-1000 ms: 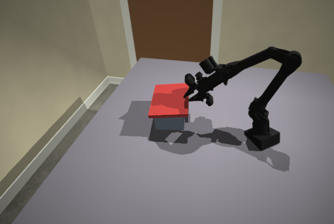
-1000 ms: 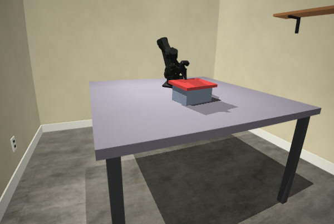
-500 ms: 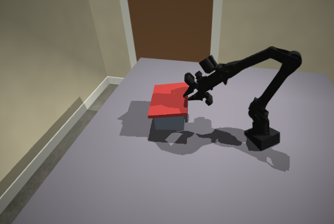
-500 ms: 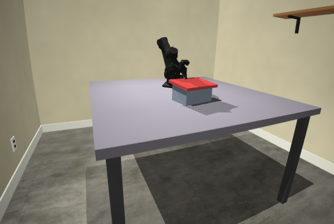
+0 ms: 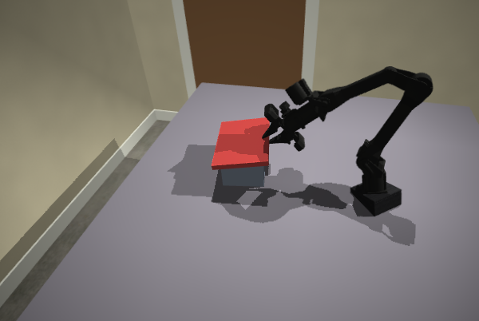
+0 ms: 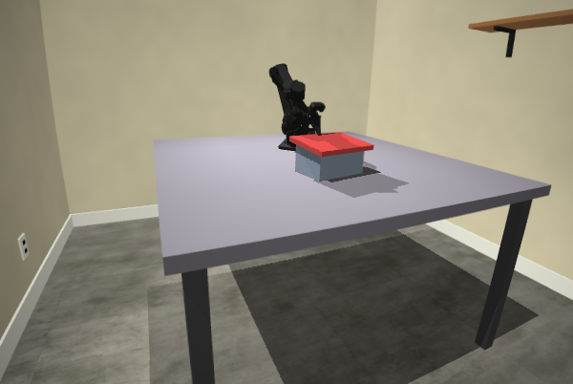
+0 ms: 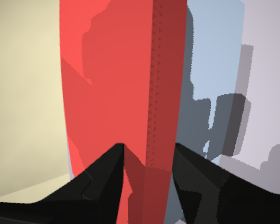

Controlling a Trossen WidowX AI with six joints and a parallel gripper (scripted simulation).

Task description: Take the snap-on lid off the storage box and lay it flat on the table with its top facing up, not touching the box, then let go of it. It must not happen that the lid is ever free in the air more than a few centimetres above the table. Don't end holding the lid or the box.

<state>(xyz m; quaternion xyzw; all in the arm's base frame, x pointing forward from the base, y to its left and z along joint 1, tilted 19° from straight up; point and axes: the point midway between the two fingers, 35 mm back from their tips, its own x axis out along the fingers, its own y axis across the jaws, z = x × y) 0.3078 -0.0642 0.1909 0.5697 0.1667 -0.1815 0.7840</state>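
Right now my hand is 10 cm short of the lid, 3 cm above it and 1 cm to the right of it. Also, from my hand: storage box 10 cm ahead, 9 cm below, 1 cm to the left.
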